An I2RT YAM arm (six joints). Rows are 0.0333 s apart.
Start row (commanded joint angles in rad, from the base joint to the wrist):
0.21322 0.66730 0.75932 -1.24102 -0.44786 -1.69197
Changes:
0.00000 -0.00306 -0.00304 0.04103 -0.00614 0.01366
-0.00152 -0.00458 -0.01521 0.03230 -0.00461 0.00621
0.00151 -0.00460 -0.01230 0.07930 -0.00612 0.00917
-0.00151 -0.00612 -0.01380 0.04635 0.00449 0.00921
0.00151 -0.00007 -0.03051 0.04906 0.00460 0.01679
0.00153 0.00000 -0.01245 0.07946 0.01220 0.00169
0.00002 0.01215 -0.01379 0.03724 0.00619 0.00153
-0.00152 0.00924 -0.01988 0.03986 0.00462 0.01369
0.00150 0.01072 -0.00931 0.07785 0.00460 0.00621
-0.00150 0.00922 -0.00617 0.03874 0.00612 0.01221
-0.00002 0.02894 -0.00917 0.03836 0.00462 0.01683
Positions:
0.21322 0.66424 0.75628 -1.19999 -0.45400 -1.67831
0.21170 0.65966 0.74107 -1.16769 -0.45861 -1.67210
0.21321 0.65506 0.72877 -1.08839 -0.46473 -1.66293
0.21170 0.64894 0.71497 -1.04204 -0.46024 -1.65372
0.21321 0.64887 0.68446 -0.99298 -0.45564 -1.63693
0.21474 0.64887 0.67201 -0.91352 -0.44344 -1.63524
0.21476 0.66102 0.65822 -0.87628 -0.43725 -1.63371
0.21324 0.67026 0.63834 -0.83642 -0.43263 -1.62002
0.21474 0.68098 0.62903 -0.75857 -0.42803 -1.61381
0.21324 0.69020 0.62286 -0.71983 -0.42191 -1.60160
0.21322 0.71914 0.61369 -0.68147 -0.41729 -1.58477

